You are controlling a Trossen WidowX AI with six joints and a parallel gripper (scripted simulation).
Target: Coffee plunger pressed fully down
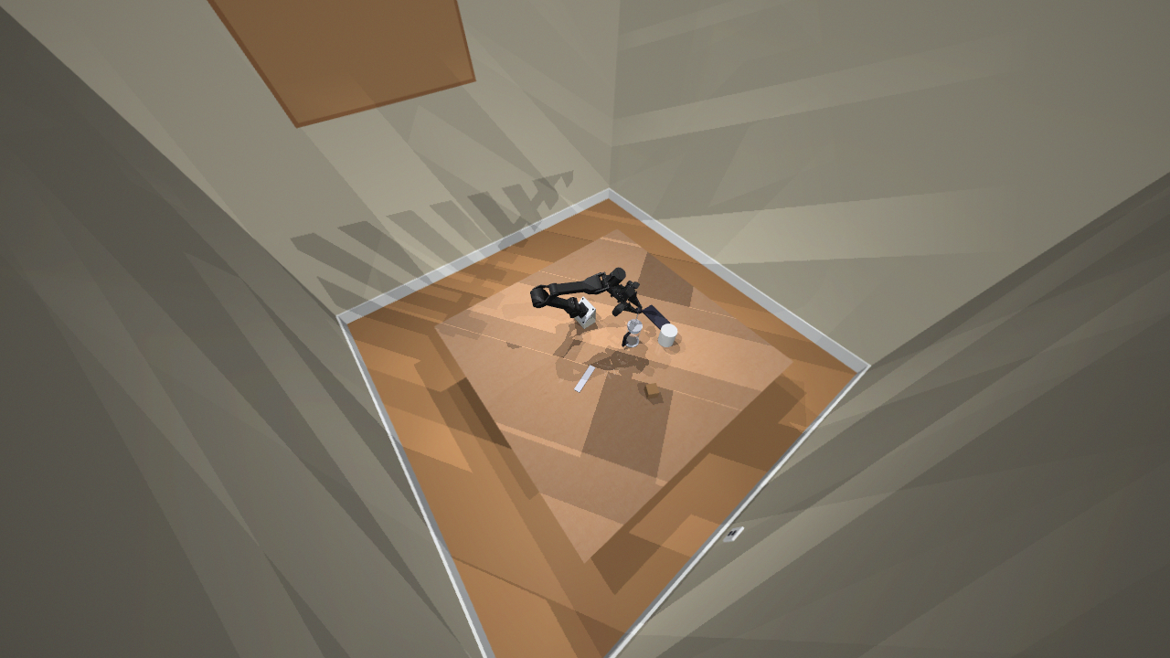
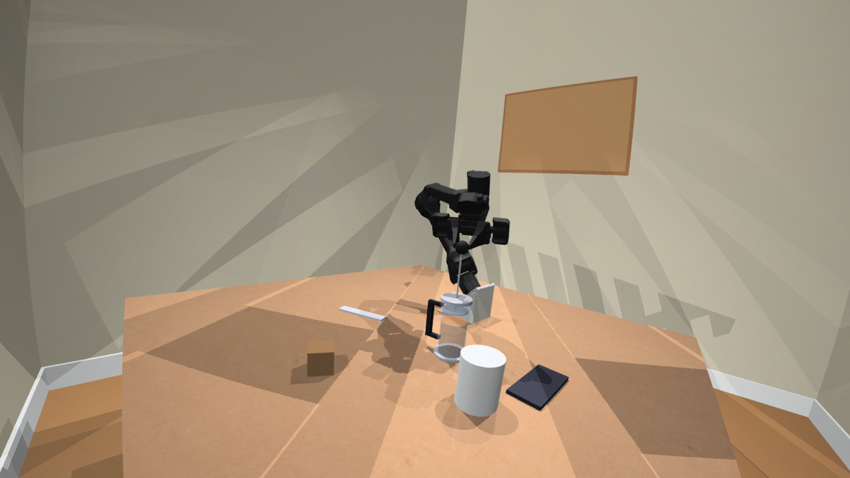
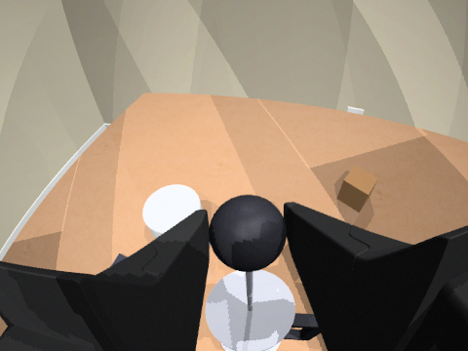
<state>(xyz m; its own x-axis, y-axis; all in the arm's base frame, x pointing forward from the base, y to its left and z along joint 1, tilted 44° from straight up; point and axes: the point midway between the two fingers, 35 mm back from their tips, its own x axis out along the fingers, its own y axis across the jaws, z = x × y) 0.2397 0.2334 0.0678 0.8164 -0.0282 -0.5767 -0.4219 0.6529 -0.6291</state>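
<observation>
The coffee press is 1 cm behind my gripper tip, 2 cm to the right of it and 13 cm below it. From my gripper tip the other things lie so: dark flat slab: 6 cm behind, 20 cm to the left, 26 cm below; white cylinder: 9 cm ahead, 14 cm to the left, 21 cm below.
</observation>
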